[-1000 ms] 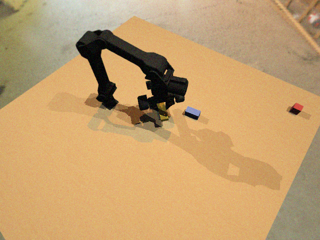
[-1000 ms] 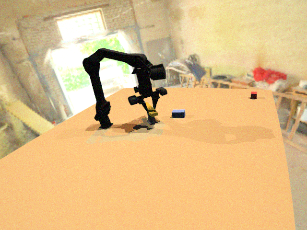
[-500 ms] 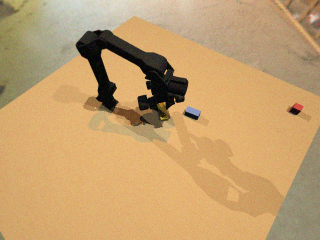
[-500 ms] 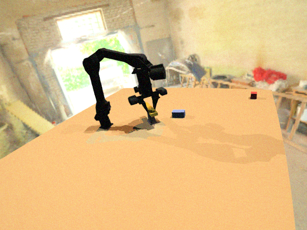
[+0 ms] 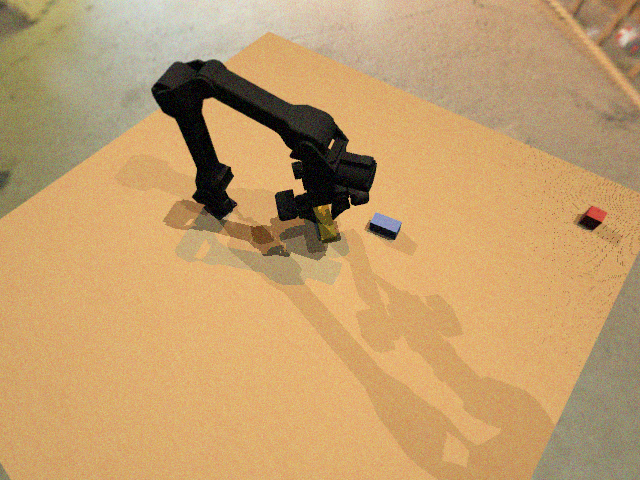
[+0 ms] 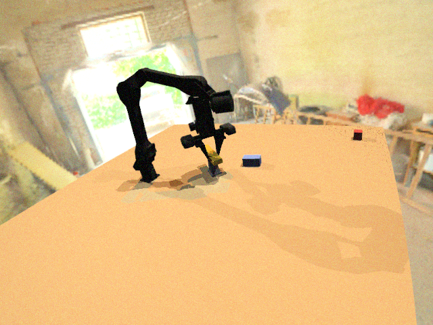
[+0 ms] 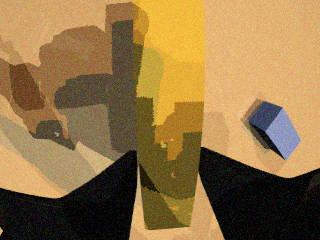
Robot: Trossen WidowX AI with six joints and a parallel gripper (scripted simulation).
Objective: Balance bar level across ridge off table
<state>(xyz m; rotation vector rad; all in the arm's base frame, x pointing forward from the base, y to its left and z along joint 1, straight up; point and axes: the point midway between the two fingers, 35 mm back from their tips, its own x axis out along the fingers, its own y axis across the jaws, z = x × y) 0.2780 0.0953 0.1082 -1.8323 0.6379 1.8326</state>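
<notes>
My gripper tip is 2 cm past the yellow bar and 2 cm to the right of it. The rest, counted from my gripper tip: blue block 10 cm ahead, 10 cm to the left, 6 cm below; small red block 46 cm ahead, 40 cm to the left, 6 cm below.
</notes>
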